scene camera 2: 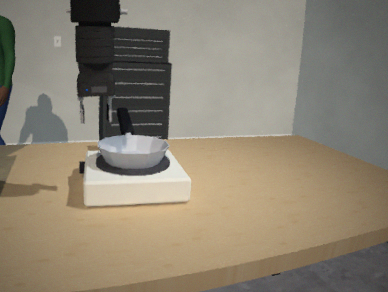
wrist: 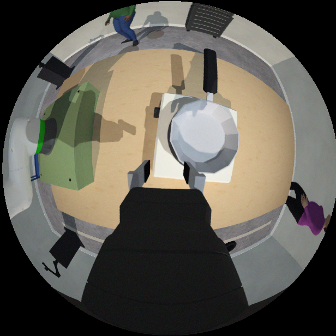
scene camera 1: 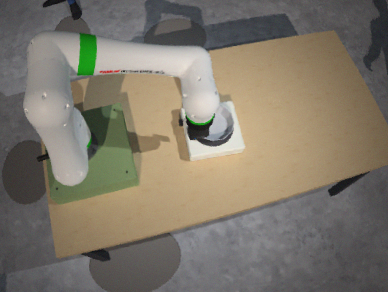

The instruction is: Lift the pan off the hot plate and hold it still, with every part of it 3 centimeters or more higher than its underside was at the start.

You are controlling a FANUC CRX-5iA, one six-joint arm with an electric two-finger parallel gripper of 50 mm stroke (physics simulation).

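Places are measured from the arm's base along level axes (x ahead, y left, z up), in centimetres.
Pixels of known places: gripper, fingertip midpoint: (scene camera 2: 96,121).
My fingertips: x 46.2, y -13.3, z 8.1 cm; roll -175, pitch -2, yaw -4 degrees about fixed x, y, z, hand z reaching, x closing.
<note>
Behind a point stands the place of what it marks.
The grey pan (scene camera 1: 222,125) @(x 60.3, y -8.8, z -2.8 cm) (scene camera 2: 134,152) @(x 57.8, y -2.5, z -2.8 cm) (wrist: 202,135) sits upright on the dark burner of the white hot plate (scene camera 1: 217,151) @(x 54.1, y -18.9, z -4.2 cm) (scene camera 2: 137,192) @(x 54.0, y -19.4, z -6.8 cm) (wrist: 165,165). Its black handle (scene camera 2: 124,121) @(x 57.9, y 9.5, z 3.1 cm) (wrist: 210,70) slants upward, away from scene camera 2; in scene camera 1 the arm hides it. My gripper (scene camera 2: 96,120) @(x 46.2, y -13.3, z 8.1 cm) (wrist: 166,167) is open and empty, pointing down. Its fingertips are above the pan's rim in the scene camera 2 view, left of the handle. In the wrist view they are below and left of the pan, far from the handle. In scene camera 1 the fingertips are hidden.
A black knob (scene camera 1: 181,122) @(x 44.4, y -0.4, z -5.6 cm) (scene camera 2: 82,167) @(x 44.2, y -1.2, z -6.4 cm) (wrist: 156,112) sticks out of the hot plate's side. The green base block (scene camera 1: 112,172) @(x 10.1, y -15.5, z 0.1 cm) (wrist: 75,165) stands on the wooden table (scene camera 1: 300,100) @(x 104.7, y -4.7, z -10.5 cm) (scene camera 2: 280,210) @(x 84.9, y -31.1, z -10.4 cm) (wrist: 260,130) at the arm's foot. A dark cabinet (scene camera 2: 142,80) (wrist: 209,19) stands beyond the table.
</note>
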